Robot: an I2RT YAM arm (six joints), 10 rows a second.
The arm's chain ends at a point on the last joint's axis. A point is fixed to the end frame.
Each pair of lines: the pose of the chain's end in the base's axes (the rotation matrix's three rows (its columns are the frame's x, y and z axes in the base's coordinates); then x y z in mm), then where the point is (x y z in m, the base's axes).
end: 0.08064, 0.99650, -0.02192; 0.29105, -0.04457, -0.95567; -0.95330, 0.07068, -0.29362; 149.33, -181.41, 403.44
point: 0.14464 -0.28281 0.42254
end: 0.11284, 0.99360, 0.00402; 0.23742, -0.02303, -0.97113; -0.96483, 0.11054, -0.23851; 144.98, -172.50, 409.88
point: 0.14111 -0.27271 0.43462
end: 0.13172, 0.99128, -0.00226; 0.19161, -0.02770, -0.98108; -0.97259, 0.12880, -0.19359; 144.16, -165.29, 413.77
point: 0.13881 -0.26421 0.44301
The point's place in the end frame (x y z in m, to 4 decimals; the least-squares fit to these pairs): -0.0481 0.0012 0.0914
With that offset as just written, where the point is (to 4 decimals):
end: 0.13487, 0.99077, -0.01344; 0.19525, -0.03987, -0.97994; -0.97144, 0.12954, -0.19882; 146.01, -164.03, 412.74
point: 0.1395 -0.2630 0.4414
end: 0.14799, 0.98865, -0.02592; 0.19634, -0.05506, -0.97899; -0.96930, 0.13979, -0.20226; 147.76, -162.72, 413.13
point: 0.1395 -0.2617 0.4414
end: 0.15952, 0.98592, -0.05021; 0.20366, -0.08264, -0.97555; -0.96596, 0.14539, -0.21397; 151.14, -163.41, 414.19
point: 0.1401 -0.2625 0.4413
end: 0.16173, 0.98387, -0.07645; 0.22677, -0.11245, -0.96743; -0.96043, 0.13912, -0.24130; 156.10, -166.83, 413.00
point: 0.1425 -0.2663 0.4373
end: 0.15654, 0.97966, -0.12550; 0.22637, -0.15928, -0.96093; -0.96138, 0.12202, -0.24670; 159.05, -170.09, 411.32
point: 0.1412 -0.2690 0.4352
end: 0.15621, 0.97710, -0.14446; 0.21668, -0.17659, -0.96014; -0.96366, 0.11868, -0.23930; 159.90, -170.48, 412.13
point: 0.1404 -0.2689 0.4368
